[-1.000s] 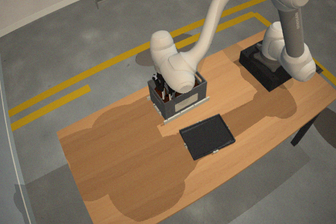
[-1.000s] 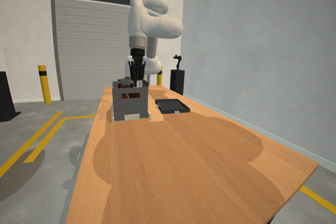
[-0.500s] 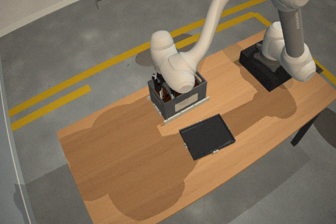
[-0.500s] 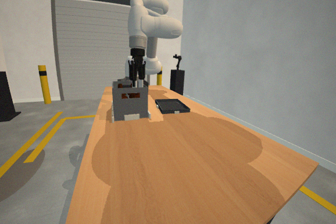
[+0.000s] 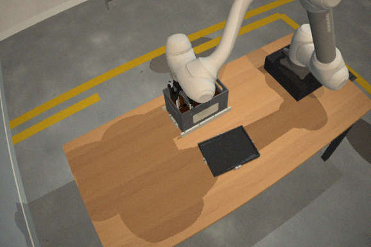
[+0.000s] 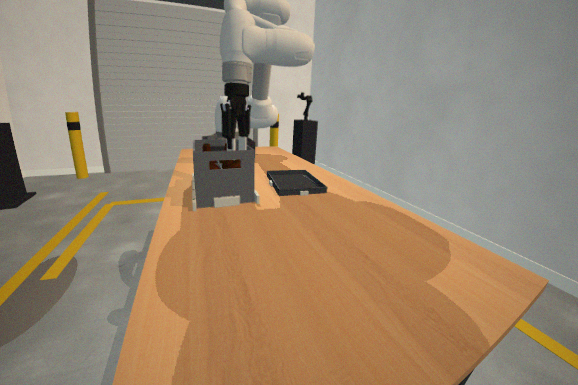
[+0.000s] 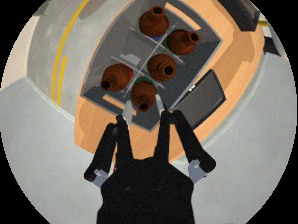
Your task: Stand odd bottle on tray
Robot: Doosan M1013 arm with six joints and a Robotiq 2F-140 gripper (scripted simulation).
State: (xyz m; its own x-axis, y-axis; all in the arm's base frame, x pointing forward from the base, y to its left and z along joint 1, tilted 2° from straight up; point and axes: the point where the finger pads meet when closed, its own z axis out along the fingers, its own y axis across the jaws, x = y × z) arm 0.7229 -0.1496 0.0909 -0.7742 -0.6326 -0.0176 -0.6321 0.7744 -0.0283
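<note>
My gripper is now 90 mm past the glass bottle, 90 mm above it and 10 mm to the right of it. The rest, counted from my hand: dark tray (260 mm to the left, 160 mm below, 60 mm behind); grey crate (100 mm behind, 90 mm below, 30 mm to the right).
</note>
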